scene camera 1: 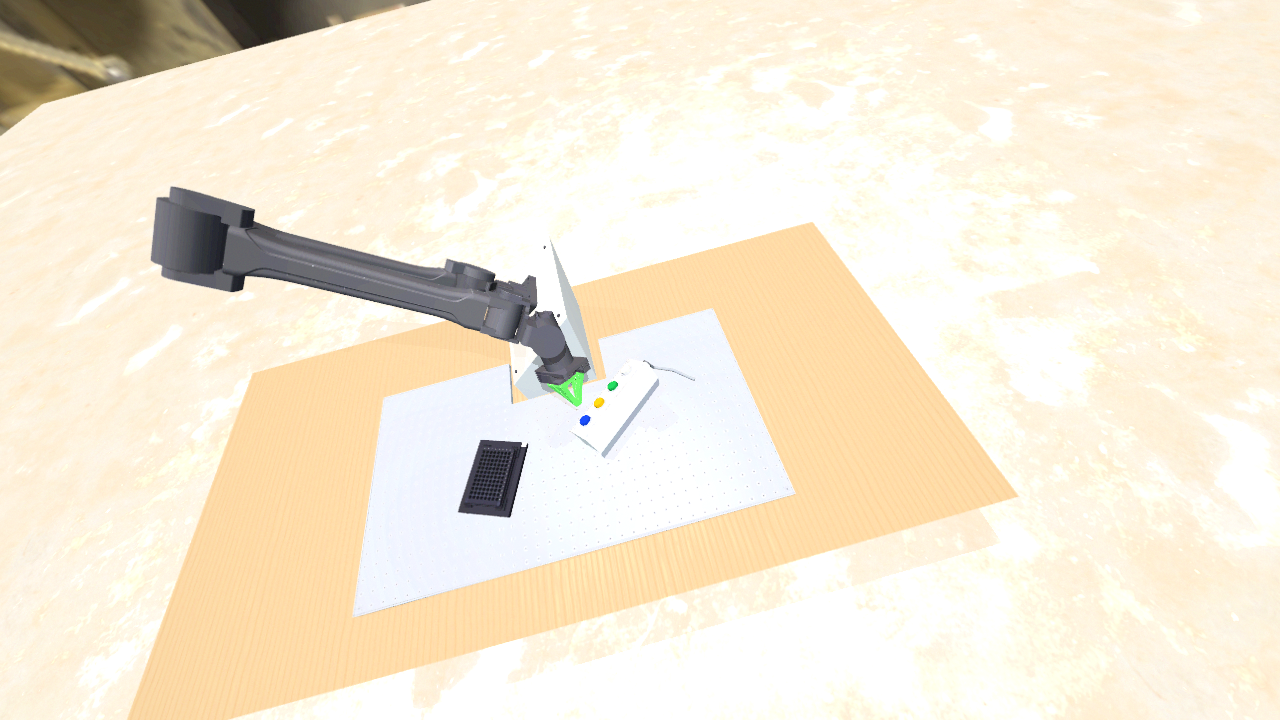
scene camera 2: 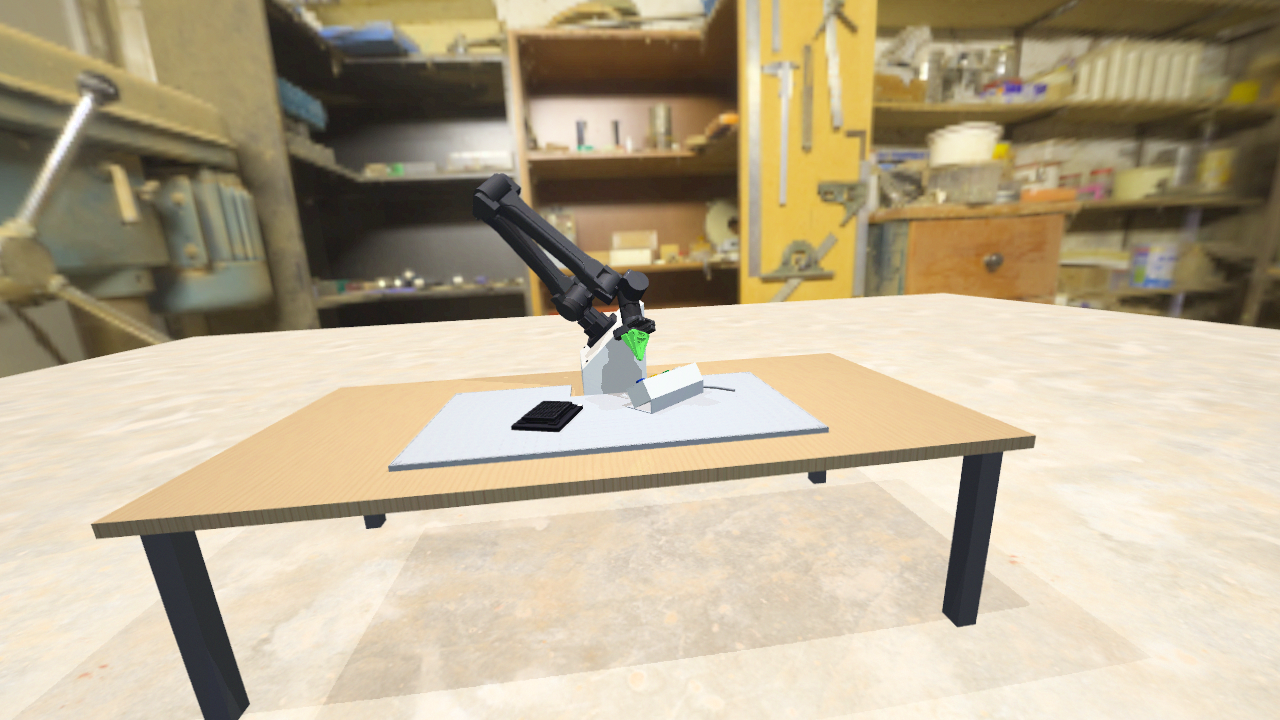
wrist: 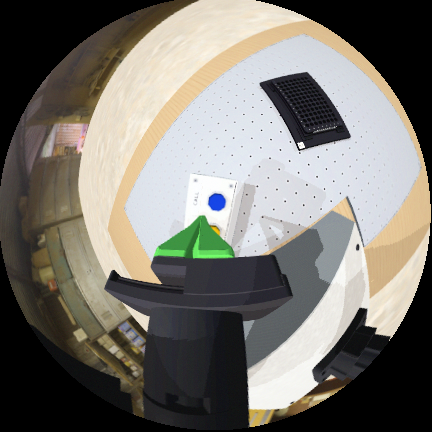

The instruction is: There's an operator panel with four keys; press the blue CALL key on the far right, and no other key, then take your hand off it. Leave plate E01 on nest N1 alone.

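Places are measured from the arm's base along level axes (x ahead, y left, z up), in millimetres.
Pixels of known places: gripper, between the fingertips: (scene camera 1: 578, 404) (scene camera 2: 640, 360) (wrist: 202, 219); arm's base, origin of its link: (scene camera 2: 603, 331).
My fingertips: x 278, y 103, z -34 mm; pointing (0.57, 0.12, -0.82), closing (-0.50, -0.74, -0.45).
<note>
Ahead of a thing's pixels: the offset from my fingertips to its top centre. "*": to the spot under its first point. Level surfaces: height alone.
The white operator panel {dx -22, dy +68, dz -34 mm} (scene camera 1: 619, 416) (scene camera 2: 671, 386) (wrist: 190, 212) lies tilted on the pegboard. Its blue CALL key {dx +16, dy -1, dz -43 mm} (scene camera 1: 584, 420) (wrist: 217, 202) is at the end nearest the black plate, with the word CALL beside it. The yellow key {dx -20, dy +35, dz -43 mm} (scene camera 1: 598, 402) (wrist: 215, 230) is next to it, partly hidden by the fingers in the wrist view, then the green key {dx -55, dy +70, dz -43 mm} (scene camera 1: 612, 385). The fourth key is not clear to see. My gripper (scene camera 1: 578, 404) (scene camera 2: 639, 358) (wrist: 202, 219) is shut and empty, its green fingertips above the panel, apart from the keys. The black plate {dx +81, dy -234, dz -92 mm} (scene camera 1: 491, 476) (scene camera 2: 547, 413) (wrist: 307, 105) sits on its black nest.
The pale pegboard {dz -118 mm} (scene camera 1: 429, 555) (scene camera 2: 447, 447) (wrist: 200, 120) lies on the wooden table {dz -131 mm} (scene camera 1: 877, 402) (scene camera 2: 268, 456). A grey cable {* dx -91, dy +222, dz -112 mm} (scene camera 1: 675, 371) (scene camera 2: 721, 388) runs from the panel's far end. The white arm mount (scene camera 1: 562, 304) (scene camera 2: 597, 371) (wrist: 345, 300) stands behind the panel.
</note>
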